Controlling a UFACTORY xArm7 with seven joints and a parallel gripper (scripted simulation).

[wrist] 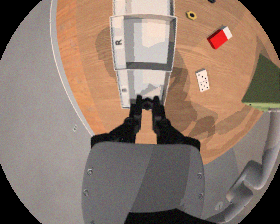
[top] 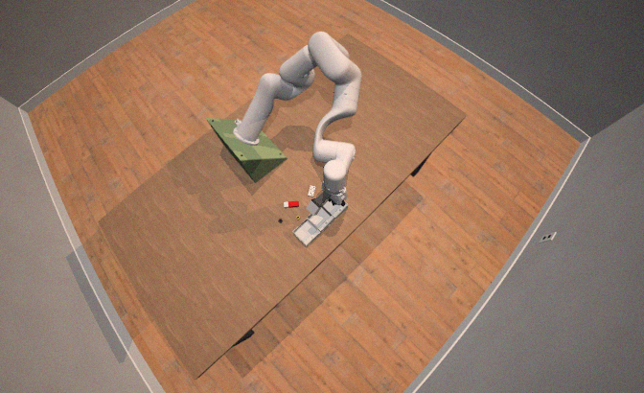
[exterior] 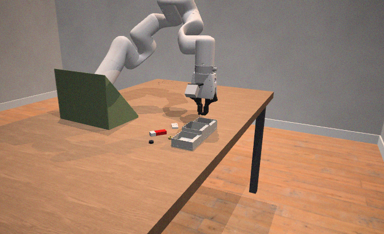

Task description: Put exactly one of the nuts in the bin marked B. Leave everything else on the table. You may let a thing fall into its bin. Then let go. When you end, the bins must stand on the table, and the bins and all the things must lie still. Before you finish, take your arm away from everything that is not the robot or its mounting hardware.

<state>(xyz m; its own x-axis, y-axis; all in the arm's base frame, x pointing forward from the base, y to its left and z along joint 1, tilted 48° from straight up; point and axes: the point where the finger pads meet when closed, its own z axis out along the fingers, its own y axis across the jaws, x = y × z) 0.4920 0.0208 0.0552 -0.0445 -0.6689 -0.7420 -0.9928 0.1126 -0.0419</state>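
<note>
My hand is 12 cm past the white die, 8 cm above it and 1 cm to the left of it. From my hand the other things lie so: yellow nut 14 cm to the right, 8 cm below, 8 cm behind.
</note>
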